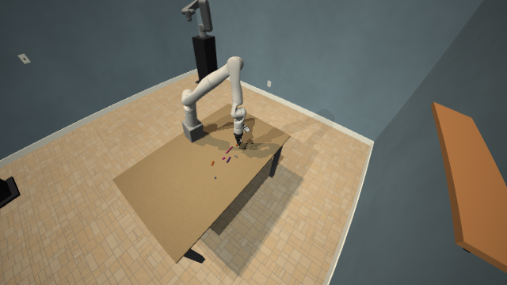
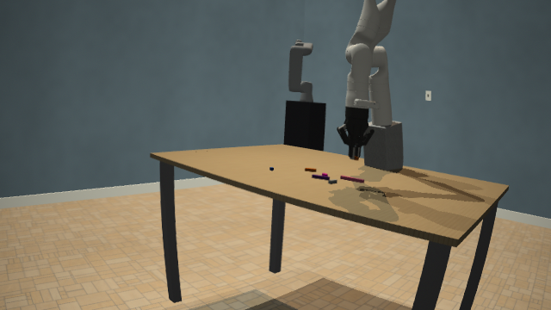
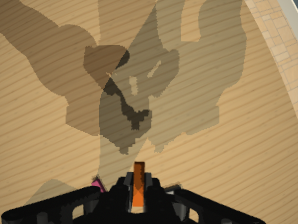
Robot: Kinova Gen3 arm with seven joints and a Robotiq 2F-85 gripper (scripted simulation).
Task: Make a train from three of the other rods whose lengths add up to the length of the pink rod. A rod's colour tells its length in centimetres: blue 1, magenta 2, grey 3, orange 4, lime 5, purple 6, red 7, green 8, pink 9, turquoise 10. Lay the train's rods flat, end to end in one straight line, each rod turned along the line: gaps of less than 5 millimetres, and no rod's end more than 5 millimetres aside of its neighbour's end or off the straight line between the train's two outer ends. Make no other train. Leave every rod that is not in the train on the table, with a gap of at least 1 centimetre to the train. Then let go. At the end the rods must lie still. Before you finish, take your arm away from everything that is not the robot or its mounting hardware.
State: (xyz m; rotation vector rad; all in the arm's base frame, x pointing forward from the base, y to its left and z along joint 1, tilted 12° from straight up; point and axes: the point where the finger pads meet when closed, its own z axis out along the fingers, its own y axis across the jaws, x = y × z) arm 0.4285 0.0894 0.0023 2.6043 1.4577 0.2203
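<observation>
Right now the blue rod is 320 mm to the right of my hand and 100 mm below it. From my hand the other things lie so: pink rod (100 mm below, 70 mm behind, 40 mm to the right); then grey rod (100 mm below, 60 mm to the right, 10 mm ahead); then purple rod (130 mm to the right, 100 mm below, 10 mm behind).
</observation>
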